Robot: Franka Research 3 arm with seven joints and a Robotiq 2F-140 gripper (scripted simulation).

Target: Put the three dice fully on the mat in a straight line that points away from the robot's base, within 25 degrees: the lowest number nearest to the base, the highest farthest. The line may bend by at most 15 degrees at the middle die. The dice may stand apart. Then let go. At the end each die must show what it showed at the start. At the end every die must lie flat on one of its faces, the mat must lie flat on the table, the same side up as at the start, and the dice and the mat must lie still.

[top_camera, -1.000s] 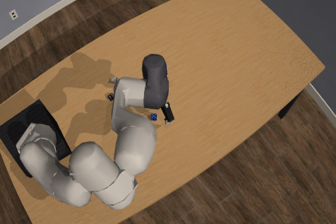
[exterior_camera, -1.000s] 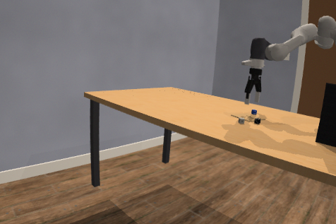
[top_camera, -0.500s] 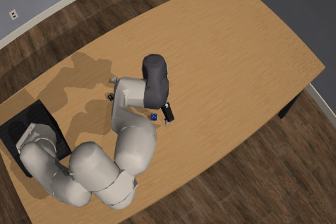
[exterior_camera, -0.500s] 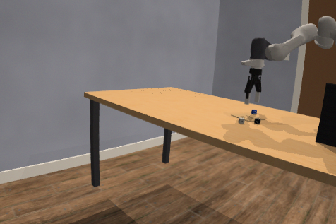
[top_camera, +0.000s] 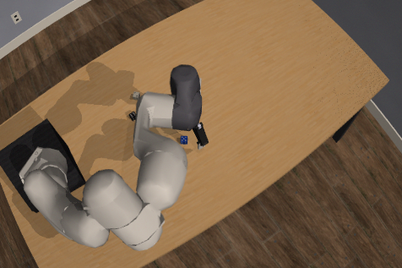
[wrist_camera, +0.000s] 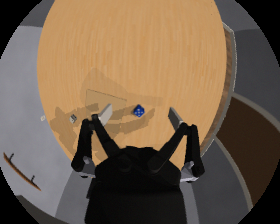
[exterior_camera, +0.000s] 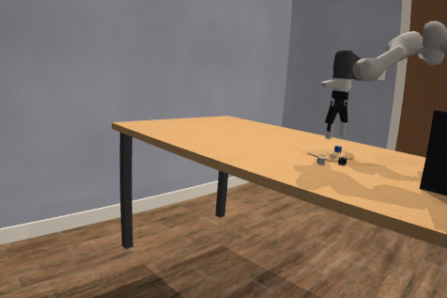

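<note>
Right now my hand is 60 mm above the blue die, 20 mm past it and 10 mm to the right of it. Also, from my hand: white die 280 mm to the left, 60 mm below, 60 mm behind; thin tan mat 130 mm to the left, 70 mm below, 40 mm behind; black die 210 mm to the left, 120 mm behind, 60 mm below.
</note>
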